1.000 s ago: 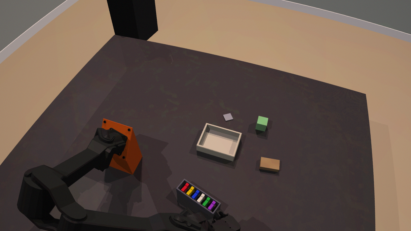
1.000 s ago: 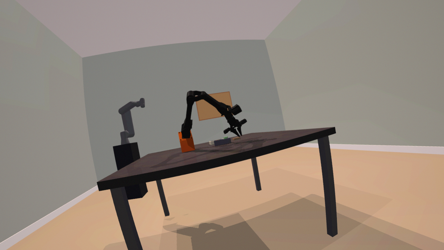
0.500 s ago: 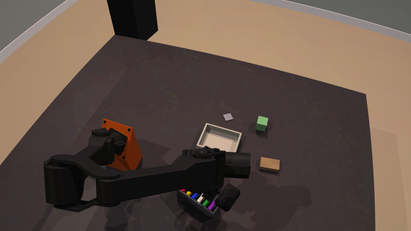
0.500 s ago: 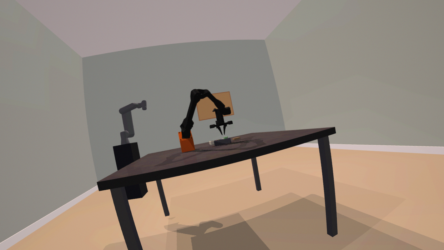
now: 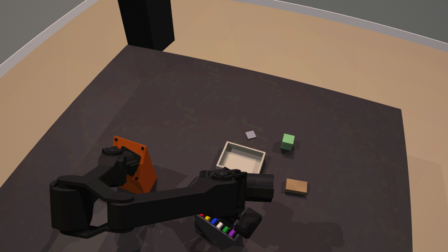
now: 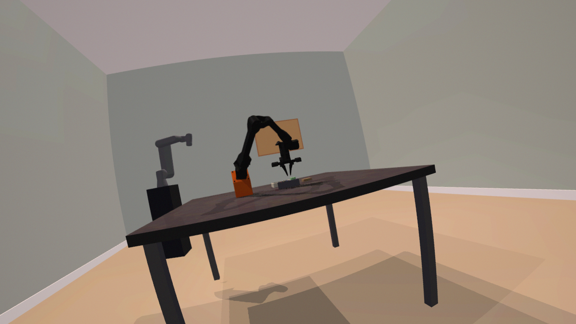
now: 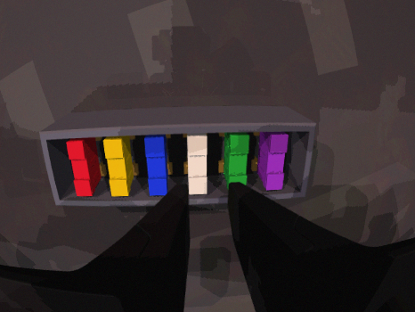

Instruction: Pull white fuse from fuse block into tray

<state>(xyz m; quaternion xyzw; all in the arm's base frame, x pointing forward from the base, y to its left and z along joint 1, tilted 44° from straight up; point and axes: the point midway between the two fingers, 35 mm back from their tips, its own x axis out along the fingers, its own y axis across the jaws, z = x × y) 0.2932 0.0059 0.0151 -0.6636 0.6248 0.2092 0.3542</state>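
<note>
My gripper tip is now 40 mm above the white fuse. Round my gripper tip: blue fuse (20 mm behind, 40 mm below); then purple fuse (40 mm ahead, 10 mm to the right, 40 mm below); then green fuse (20 mm ahead, 40 mm below).
</note>
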